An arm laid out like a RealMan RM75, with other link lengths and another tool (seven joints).
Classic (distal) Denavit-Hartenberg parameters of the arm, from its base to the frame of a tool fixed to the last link. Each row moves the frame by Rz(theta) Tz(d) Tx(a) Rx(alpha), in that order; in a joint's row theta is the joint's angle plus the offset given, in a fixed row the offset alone. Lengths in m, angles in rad.
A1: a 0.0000, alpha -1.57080, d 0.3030, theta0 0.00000
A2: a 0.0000, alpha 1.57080, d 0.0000, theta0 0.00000
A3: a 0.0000, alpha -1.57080, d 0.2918, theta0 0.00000
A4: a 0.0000, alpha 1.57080, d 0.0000, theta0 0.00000
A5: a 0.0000, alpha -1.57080, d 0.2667, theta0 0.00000
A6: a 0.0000, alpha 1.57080, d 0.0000, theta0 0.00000
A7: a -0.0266, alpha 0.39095, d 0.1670, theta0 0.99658
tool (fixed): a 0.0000, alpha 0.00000, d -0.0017, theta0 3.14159
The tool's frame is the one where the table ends.
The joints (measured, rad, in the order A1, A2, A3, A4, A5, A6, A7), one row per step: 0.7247 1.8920 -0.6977 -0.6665 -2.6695 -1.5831 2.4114; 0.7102 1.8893 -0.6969 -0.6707 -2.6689 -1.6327 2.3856; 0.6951 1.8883 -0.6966 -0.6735 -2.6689 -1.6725 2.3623; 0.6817 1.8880 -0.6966 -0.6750 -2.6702 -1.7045 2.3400; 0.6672 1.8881 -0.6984 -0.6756 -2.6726 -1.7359 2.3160; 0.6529 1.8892 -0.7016 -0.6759 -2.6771 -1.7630 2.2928; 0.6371 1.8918 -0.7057 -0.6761 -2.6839 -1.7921 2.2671; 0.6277 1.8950 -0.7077 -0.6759 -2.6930 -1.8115 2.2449; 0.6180 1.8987 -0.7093 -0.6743 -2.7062 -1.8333 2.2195; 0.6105 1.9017 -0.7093 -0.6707 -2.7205 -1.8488 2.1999; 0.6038 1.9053 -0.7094 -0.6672 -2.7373 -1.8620 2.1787; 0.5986 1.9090 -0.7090 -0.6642 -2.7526 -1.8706 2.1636; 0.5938 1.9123 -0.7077 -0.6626 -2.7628 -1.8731 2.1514
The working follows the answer.
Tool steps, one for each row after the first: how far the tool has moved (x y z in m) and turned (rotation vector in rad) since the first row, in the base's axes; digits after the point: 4 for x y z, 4 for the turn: 0.0027 -0.0111 -0.0001 -0.0443 0.0177 0.0032; 0.0060 -0.0217 -0.0007 -0.0815 0.0337 0.0047; 0.0091 -0.0309 -0.0016 -0.1133 0.0468 0.0074; 0.0126 -0.0408 -0.0028 -0.1471 0.0596 0.0105; 0.0163 -0.0505 -0.0045 -0.1795 0.0695 0.0134; 0.0202 -0.0614 -0.0069 -0.2163 0.0807 0.0163; 0.0225 -0.0689 -0.0090 -0.2444 0.0870 0.0225; 0.0251 -0.0774 -0.0116 -0.2776 0.0938 0.0288; 0.0279 -0.0845 -0.0137 -0.3045 0.0979 0.0308; 0.0306 -0.0913 -0.0160 -0.3315 0.0998 0.0348; 0.0329 -0.0967 -0.0181 -0.3523 0.1001 0.0360; 0.0350 -0.1004 -0.0198 -0.3635 0.1000 0.0383
Tool pose at each row, in the base's axes (x y z in m, rotation vector in rad; rounded; the steps above come from the unrounded poses): 0.3746 0.4556 0.1115 2.4791 1.0574 0.6000; 0.3773 0.4445 0.1114 2.4493 1.0700 0.5505; 0.3806 0.4339 0.1108 2.4248 1.0788 0.5079; 0.3837 0.4247 0.1099 2.4027 1.0876 0.4727; 0.3872 0.4148 0.1087 2.3781 1.0964 0.4372; 0.3909 0.4051 0.1070 2.3532 1.1036 0.4061; 0.3948 0.3942 0.1046 2.3246 1.1108 0.3711; 0.3971 0.3868 0.1025 2.3001 1.1202 0.3483; 0.3998 0.3783 0.0999 2.2710 1.1294 0.3220; 0.4025 0.3711 0.0978 2.2479 1.1324 0.3016; 0.4052 0.3643 0.0955 2.2228 1.1368 0.2844; 0.4076 0.3589 0.0934 2.2037 1.1374 0.2721; 0.4097 0.3552 0.0917 2.1926 1.1396 0.2663

